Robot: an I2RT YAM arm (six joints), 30 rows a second.
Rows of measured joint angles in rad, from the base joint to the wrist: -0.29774 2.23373 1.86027 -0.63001 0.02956 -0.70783; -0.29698 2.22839 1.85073 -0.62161 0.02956 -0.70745; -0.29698 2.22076 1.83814 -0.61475 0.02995 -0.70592; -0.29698 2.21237 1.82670 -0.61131 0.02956 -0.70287; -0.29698 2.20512 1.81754 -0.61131 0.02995 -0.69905; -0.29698 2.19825 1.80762 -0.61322 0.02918 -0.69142; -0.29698 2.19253 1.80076 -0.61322 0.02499 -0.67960; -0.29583 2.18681 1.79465 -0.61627 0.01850 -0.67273; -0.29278 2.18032 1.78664 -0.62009 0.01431 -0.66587; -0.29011 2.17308 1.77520 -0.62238 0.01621 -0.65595; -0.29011 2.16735 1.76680 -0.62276 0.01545 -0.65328; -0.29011 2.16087 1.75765 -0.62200 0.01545 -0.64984; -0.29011 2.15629 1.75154 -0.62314 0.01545 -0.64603; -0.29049 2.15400 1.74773 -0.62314 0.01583 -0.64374; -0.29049 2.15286 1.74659 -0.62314 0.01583 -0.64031
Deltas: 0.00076 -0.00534 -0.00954 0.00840 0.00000 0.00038; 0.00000 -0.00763 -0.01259 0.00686 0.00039 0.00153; 0.00000 -0.00839 -0.01144 0.00344 -0.00039 0.00305; 0.00000 -0.00725 -0.00916 0.00000 0.00039 0.00382; 0.00000 -0.00687 -0.00992 -0.00191 -0.00077 0.00763; 0.00000 -0.00572 -0.00686 0.00000 -0.00419 0.01182; 0.00115 -0.00572 -0.00611 -0.00305 -0.00649 0.00687; 0.00305 -0.00649 -0.00801 -0.00382 -0.00419 0.00686; 0.00267 -0.00724 -0.01144 -0.00229 0.00190 0.00992; 0.00000 -0.00573 -0.00840 -0.00038 -0.00076 0.00267; 0.00000 -0.00648 -0.00915 0.00076 0.00000 0.00344; 0.00000 -0.00458 -0.00611 -0.00114 0.00000 0.00381; -0.00038 -0.00229 -0.00381 0.00000 0.00038 0.00229; 0.00000 -0.00114 -0.00114 0.00000 0.00000 0.00343
